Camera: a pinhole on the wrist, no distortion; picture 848 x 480 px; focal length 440.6 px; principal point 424.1 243.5 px. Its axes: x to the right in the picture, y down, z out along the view. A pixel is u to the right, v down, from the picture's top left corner.
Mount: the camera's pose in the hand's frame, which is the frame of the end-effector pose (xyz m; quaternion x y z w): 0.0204 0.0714 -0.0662 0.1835 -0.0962 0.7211 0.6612
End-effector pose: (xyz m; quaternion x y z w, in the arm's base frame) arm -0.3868 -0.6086 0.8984 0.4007 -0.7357 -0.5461 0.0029
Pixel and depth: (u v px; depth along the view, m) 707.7 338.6 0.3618
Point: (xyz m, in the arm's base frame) -0.6150 -0.2933 0.8724
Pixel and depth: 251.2 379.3 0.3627
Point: -0.3399 -0.4297 0.6541
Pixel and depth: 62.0 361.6 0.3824
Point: -0.2362 -0.4966 0.5324
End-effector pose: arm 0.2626 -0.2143 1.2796 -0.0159 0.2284 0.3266 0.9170
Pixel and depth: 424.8 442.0 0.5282
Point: 0.4397 -0.3414 1.7175
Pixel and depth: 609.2 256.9 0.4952
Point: 0.4527 -0.0376 1.6822
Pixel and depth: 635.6 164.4 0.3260
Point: 0.3988 -0.0194 1.4993
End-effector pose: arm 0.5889 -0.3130 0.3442 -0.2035 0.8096 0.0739 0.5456
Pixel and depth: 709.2 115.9 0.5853
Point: 0.9335 0.0246 -0.1388
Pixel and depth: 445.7 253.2 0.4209
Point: 0.8758 -0.2824 0.1605
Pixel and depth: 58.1 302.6 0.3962
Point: 0.8818 -0.6156 0.2780
